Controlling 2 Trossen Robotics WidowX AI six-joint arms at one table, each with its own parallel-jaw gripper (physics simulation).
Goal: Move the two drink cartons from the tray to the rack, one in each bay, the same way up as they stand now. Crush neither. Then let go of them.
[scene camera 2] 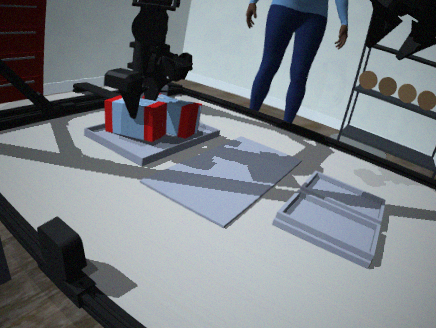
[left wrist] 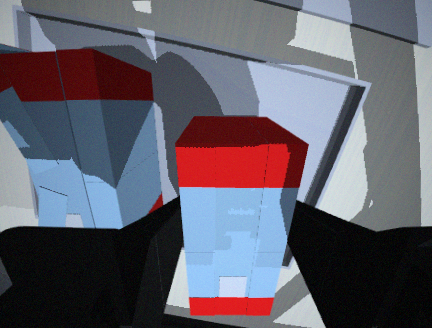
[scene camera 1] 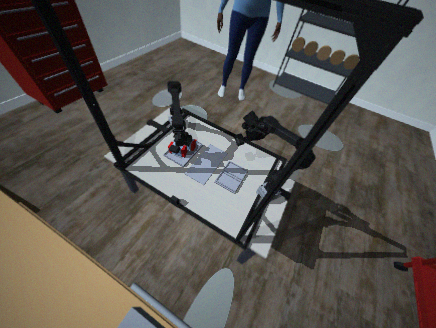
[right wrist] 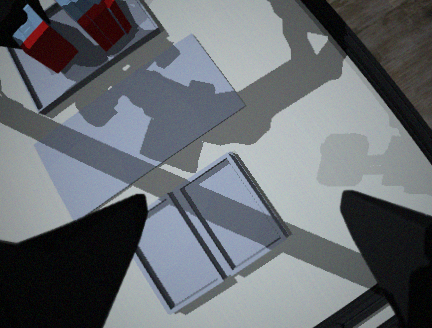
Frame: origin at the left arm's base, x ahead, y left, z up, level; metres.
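Where they show: left gripper, fingertip midpoint: (scene camera 2: 141, 114) (left wrist: 232, 200) (scene camera 1: 179, 149) (right wrist: 37, 35); right gripper, fingertip midpoint: (scene camera 2: 383, 53) (right wrist: 243, 202).
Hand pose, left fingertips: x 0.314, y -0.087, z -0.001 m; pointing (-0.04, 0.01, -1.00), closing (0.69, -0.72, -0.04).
Each offset is from my left fingertips to the centre of the thing. "*": to the spot under its first point.
One red-and-blue carton {dz -0.009, dx -0.011, dy -0.010 m} (scene camera 1: 184, 151) (scene camera 2: 156, 122) (left wrist: 232, 220) (right wrist: 52, 47) is between the fingers of my left gripper (scene camera 2: 141, 106) (left wrist: 232, 200), which meet its sides. It is upright at the tray; whether its underside touches the tray floor is unclear. The other carton {* dz -0.010, dx +0.011, dy +0.104 m} (scene camera 2: 189, 121) (left wrist: 80, 120) (right wrist: 100, 32) stands upright beside it in the grey tray {dz -0.047, dx -0.022, dy +0.041 m} (scene camera 2: 117, 150) (right wrist: 105, 72). The two-bay rack {dz -0.045, dx +0.325, dy +0.260 m} (scene camera 1: 233, 174) (scene camera 2: 322, 240) (right wrist: 202, 233) has both bays empty. My right gripper (scene camera 1: 240, 141) (right wrist: 243, 202) is open and empty, high above the table on the rack's side.
A flat grey plate (scene camera 1: 202, 172) (scene camera 2: 215, 200) (right wrist: 70, 185) lies between tray and rack. The black table frame rises around the work area. A black block (scene camera 2: 62, 247) sits on the front rail. A person (scene camera 2: 290, 50) stands behind the table. Dark shadows cross the table top.
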